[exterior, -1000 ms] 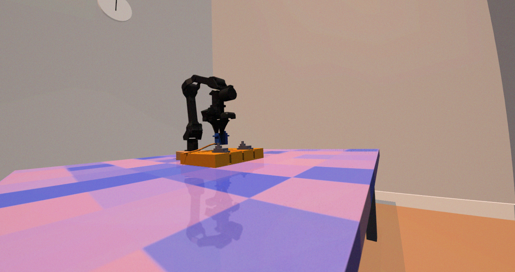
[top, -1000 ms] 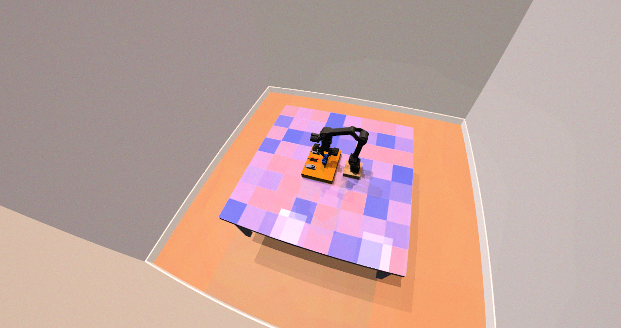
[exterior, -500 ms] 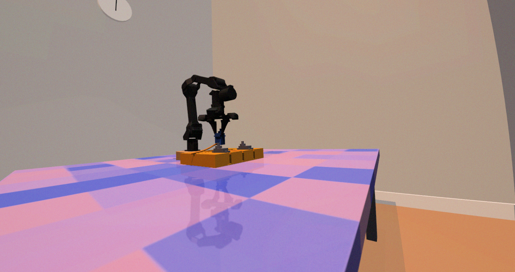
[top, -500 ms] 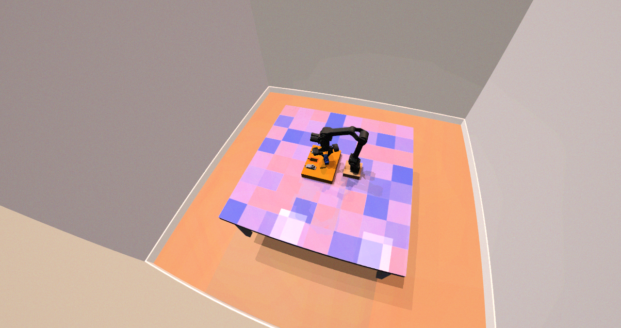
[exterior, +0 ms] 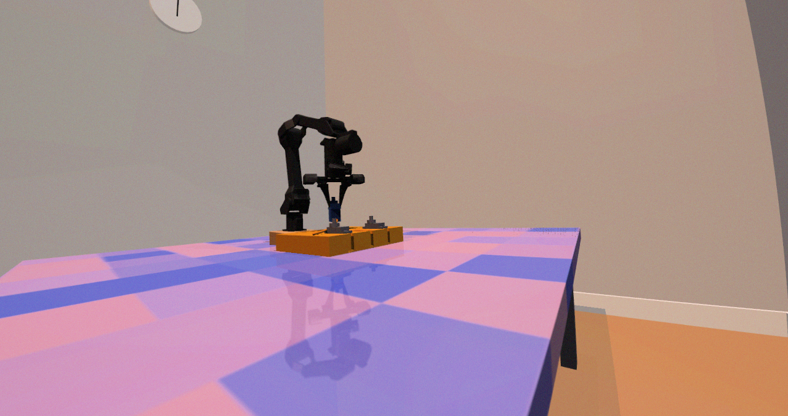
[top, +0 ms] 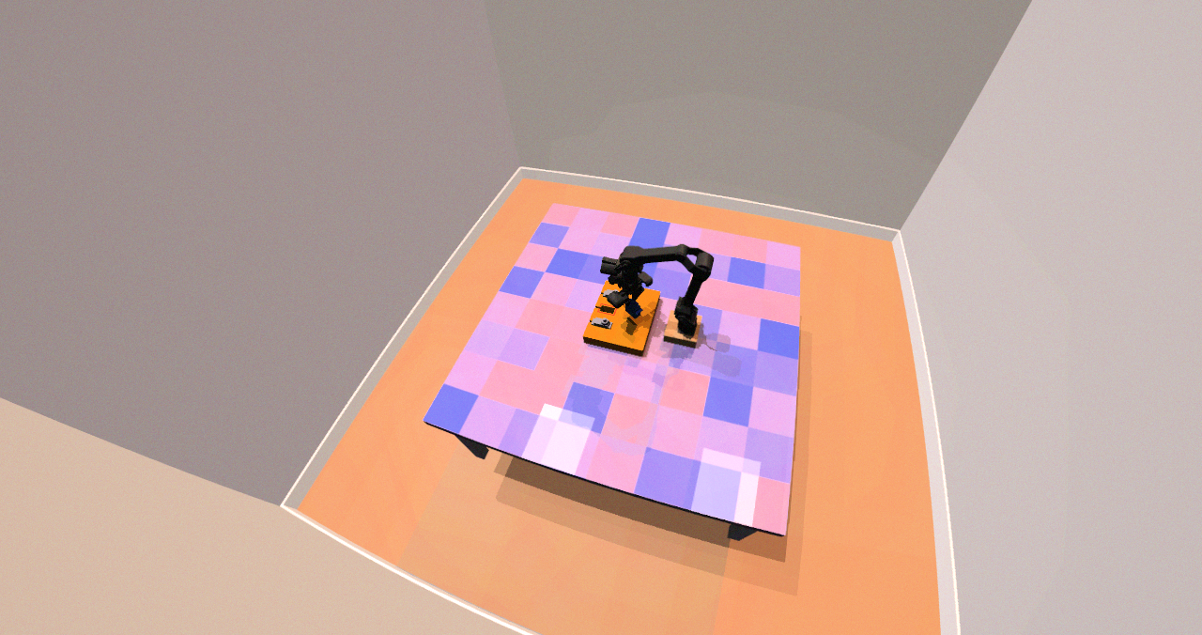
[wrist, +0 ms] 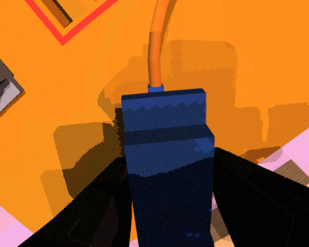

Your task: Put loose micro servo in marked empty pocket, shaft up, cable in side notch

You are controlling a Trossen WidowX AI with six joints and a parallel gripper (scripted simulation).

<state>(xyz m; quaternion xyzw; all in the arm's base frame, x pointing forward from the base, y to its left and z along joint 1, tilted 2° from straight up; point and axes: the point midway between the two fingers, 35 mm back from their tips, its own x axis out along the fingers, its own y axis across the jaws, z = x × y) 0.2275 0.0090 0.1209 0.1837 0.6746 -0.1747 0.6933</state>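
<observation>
The orange deck is 100 mm below my gripper tip and 10 mm behind it.
</observation>
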